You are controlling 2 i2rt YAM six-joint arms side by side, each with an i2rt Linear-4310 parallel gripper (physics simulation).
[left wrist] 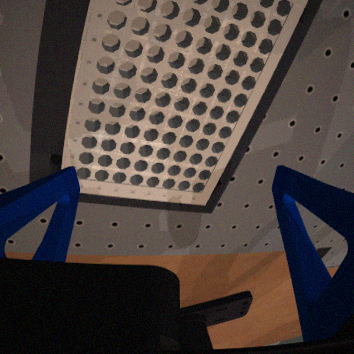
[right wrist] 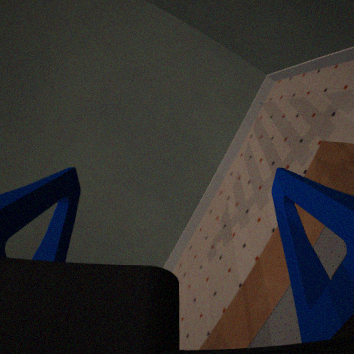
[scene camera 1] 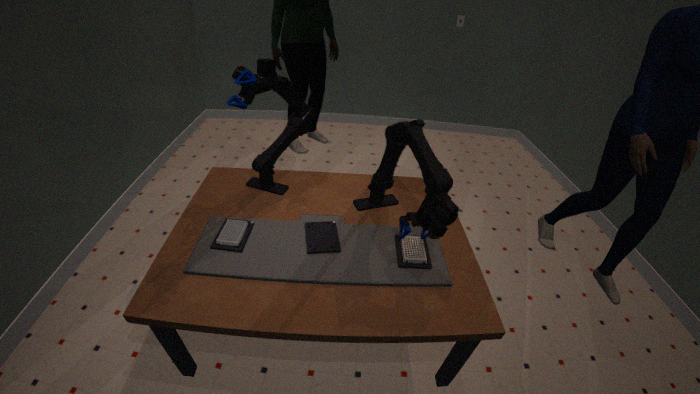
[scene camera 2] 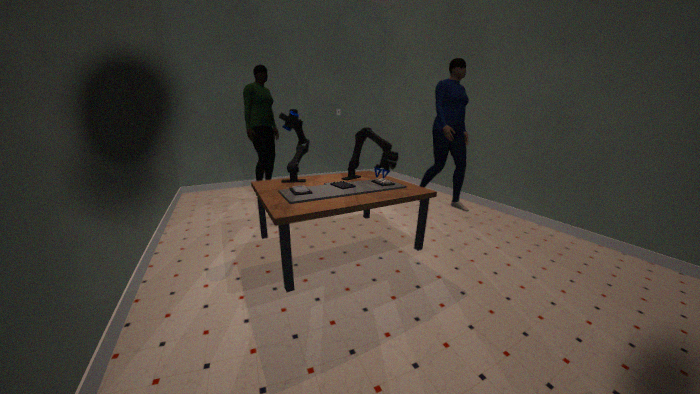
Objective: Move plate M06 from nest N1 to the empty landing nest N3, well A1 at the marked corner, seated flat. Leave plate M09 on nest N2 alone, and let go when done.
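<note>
A pale many-welled plate [scene camera 1: 414,249] [scene camera 2: 383,182] [left wrist: 160,105] sits in a dark nest [scene camera 1: 414,266] [left wrist: 52,75] at the right of scene camera 1. Another pale plate [scene camera 1: 233,232] [scene camera 2: 301,189] sits in a nest [scene camera 1: 227,247] at the left. Plate and nest labels are not readable. The middle nest [scene camera 1: 322,237] [scene camera 2: 343,185] is empty. My left gripper [scene camera 1: 415,236] [scene camera 2: 381,177] [left wrist: 175,176] is open just above the right plate's back end; its fingertips stand apart around that end's width, with nothing gripped. My right gripper [scene camera 1: 240,90] [scene camera 2: 289,120] [right wrist: 175,178] is open, raised high behind the left plate.
A grey perforated board [scene camera 1: 280,265] [left wrist: 300,125] lies under the nests on the wooden table [scene camera 1: 310,307] [scene camera 2: 350,201]. A person in green [scene camera 1: 302,30] [scene camera 2: 259,107] stands behind the table. A person in blue [scene camera 1: 660,90] [scene camera 2: 451,102] is to the right, away from the table.
</note>
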